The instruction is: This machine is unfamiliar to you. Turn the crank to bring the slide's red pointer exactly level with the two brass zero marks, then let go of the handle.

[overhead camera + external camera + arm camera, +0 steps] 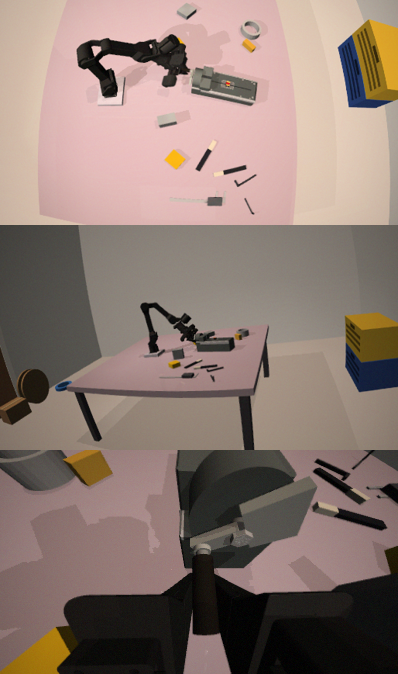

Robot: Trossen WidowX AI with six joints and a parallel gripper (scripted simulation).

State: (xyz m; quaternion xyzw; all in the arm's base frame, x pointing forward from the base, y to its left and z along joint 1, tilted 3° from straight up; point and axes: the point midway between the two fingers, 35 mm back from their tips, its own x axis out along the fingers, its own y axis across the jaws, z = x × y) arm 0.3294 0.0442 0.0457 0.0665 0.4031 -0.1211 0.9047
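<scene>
The dark crank handle lies 2 cm behind my gripper tip and 2 cm above it. Also, from my gripper tip: orange block (29 cm ahead, 14 cm to the left, 3 cm below); red pointer (15 cm ahead, 7 cm to the right, 3 cm above).
</scene>
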